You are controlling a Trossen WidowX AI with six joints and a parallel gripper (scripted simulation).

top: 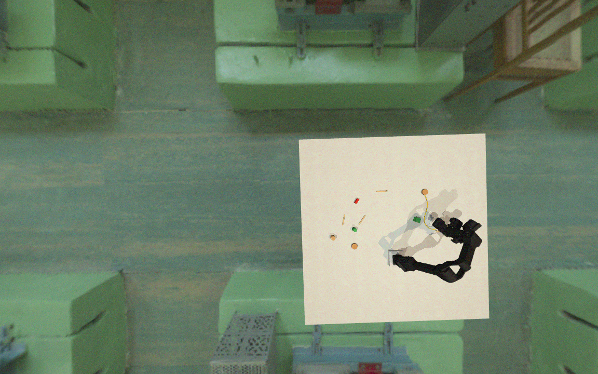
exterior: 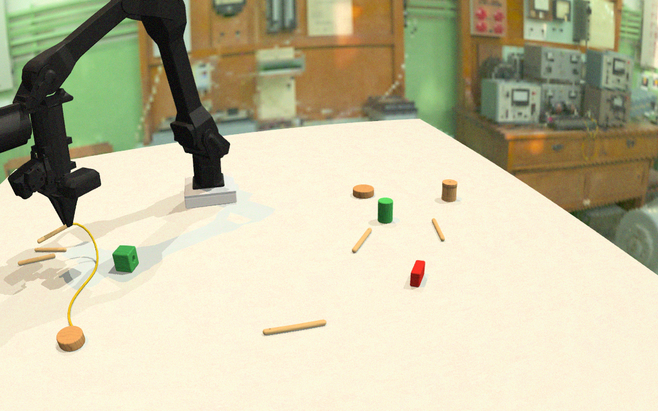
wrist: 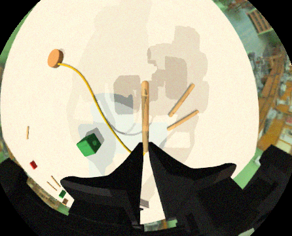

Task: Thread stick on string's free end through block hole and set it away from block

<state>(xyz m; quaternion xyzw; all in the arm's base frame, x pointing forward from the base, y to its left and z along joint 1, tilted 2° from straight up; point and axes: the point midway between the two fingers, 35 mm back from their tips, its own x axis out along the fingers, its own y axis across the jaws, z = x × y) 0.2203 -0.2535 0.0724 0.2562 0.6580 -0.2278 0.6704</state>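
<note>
The thin wooden stick is 1 cm ahead of my gripper tip and 1 cm to the right of it. The rest, counted from my gripper tip: green block: 5 cm ahead, 11 cm to the left, 5 cm below; then round wooden button: 24 cm ahead, 4 cm to the left, 6 cm below; then green cylinder: 1 cm behind, 54 cm to the left, 4 cm below.
</note>
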